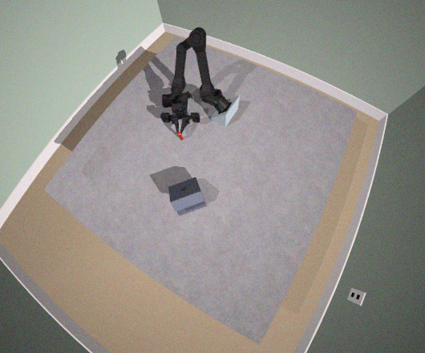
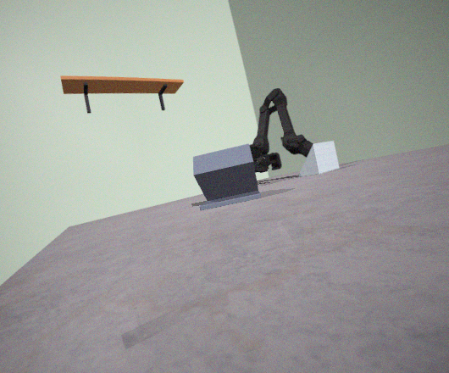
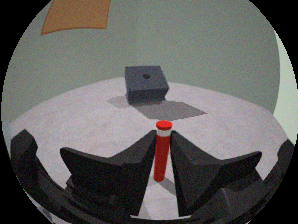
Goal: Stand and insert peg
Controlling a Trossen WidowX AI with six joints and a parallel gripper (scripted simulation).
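Right now the red peg is 1 cm below my gripper tip. Round my gripper tip: sloped panel: 24 cm ahead, 17 cm to the left, 1 cm below.
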